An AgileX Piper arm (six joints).
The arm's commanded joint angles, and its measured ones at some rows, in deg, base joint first. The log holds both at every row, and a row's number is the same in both.
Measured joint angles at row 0: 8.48 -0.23 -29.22 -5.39 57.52 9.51
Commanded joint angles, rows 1 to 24: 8.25 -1.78 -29.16 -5.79 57.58 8.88; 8.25 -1.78 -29.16 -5.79 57.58 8.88; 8.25 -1.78 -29.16 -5.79 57.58 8.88; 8.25 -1.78 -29.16 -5.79 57.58 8.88; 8.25 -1.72 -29.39 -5.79 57.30 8.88; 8.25 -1.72 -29.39 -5.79 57.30 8.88; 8.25 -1.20 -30.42 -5.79 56.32 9.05; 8.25 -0.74 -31.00 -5.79 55.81 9.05; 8.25 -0.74 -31.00 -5.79 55.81 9.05; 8.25 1.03 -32.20 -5.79 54.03 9.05; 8.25 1.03 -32.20 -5.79 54.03 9.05; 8.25 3.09 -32.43 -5.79 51.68 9.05; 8.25 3.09 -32.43 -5.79 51.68 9.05; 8.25 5.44 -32.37 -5.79 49.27 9.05; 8.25 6.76 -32.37 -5.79 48.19 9.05; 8.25 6.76 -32.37 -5.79 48.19 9.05; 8.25 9.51 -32.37 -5.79 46.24 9.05; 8.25 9.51 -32.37 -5.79 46.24 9.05; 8.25 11.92 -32.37 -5.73 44.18 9.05; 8.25 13.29 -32.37 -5.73 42.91 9.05; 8.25 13.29 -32.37 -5.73 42.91 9.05; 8.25 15.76 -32.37 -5.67 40.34 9.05; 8.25 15.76 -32.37 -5.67 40.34 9.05; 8.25 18.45 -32.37 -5.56 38.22 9.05
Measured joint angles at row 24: 8.48 15.41 -32.03 -5.39 41.94 9.51
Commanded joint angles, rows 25 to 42: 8.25 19.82 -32.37 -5.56 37.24 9.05; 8.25 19.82 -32.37 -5.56 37.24 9.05; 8.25 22.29 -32.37 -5.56 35.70 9.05; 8.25 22.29 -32.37 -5.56 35.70 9.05; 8.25 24.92 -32.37 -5.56 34.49 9.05; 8.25 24.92 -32.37 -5.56 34.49 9.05; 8.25 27.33 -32.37 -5.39 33.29 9.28; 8.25 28.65 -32.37 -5.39 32.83 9.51; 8.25 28.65 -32.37 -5.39 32.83 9.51; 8.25 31.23 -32.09 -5.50 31.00 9.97; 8.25 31.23 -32.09 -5.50 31.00 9.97; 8.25 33.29 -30.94 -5.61 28.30 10.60; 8.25 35.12 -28.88 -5.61 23.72 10.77; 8.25 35.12 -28.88 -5.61 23.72 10.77; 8.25 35.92 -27.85 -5.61 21.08 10.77; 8.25 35.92 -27.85 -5.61 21.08 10.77; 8.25 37.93 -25.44 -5.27 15.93 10.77; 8.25 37.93 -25.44 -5.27 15.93 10.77
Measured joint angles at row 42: 8.48 35.87 -27.96 -5.39 22.98 10.08
